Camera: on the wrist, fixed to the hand. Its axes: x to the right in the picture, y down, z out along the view.
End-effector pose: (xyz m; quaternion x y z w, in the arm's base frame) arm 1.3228 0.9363 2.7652 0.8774 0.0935 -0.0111 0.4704
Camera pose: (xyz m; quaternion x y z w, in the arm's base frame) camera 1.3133 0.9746 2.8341 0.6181 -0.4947 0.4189 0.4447
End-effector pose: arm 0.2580 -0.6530 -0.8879 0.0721 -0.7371 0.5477 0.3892
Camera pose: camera 0.2821 -0.5820 -0.9140 0.5676 0.6004 -0.5629 0.0240
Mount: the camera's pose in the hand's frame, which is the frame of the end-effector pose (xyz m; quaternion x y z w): -0.0109 0.0344 -0.0707 -0.1331 0.1001 0.6939 0.7006
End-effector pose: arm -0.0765 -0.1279 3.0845 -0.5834 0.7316 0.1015 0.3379
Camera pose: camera -0.1338 -0.1474 3.1358 0.0438 0.9376 0.3445 0.0154
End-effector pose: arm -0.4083 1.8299 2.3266 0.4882 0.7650 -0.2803 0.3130
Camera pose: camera -0.3875 1.8882 2.3763 0.8592 0.2658 0.1715 0.4022
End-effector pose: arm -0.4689 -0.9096 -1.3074 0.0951 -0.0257 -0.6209 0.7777
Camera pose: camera -0.4272 -0.8836 -1.3697 0.0074 0.0765 0.1107 0.9909
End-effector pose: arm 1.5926 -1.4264 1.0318 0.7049 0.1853 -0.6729 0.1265
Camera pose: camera 1.6709 -1.4281 1.0446 0.6729 -0.2571 -0.2884 0.6308
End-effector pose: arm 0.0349 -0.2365 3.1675 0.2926 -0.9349 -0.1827 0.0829
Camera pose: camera 0.0445 -0.2247 3.2454 -0.4365 -0.8254 -0.1656 0.3174
